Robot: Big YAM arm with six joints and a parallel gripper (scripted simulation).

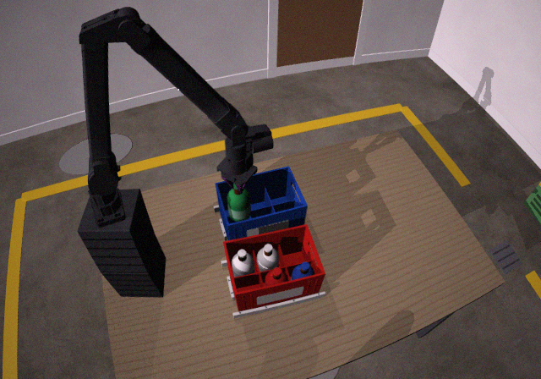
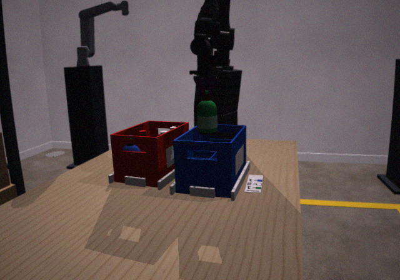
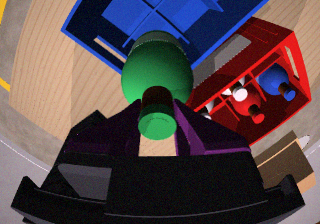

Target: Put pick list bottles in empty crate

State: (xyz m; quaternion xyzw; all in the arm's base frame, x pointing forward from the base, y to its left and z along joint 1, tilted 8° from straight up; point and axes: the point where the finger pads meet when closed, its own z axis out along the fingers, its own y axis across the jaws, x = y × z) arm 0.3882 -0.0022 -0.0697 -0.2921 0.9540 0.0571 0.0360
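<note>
My gripper is now 6 cm above the green bottle. From my hand the other things lie so: blue crate (9 cm ahead, 3 cm to the left, 21 cm below); red crate (2 cm ahead, 21 cm to the right, 21 cm below); red bottle (2 cm ahead, 25 cm to the right, 20 cm below).
</note>
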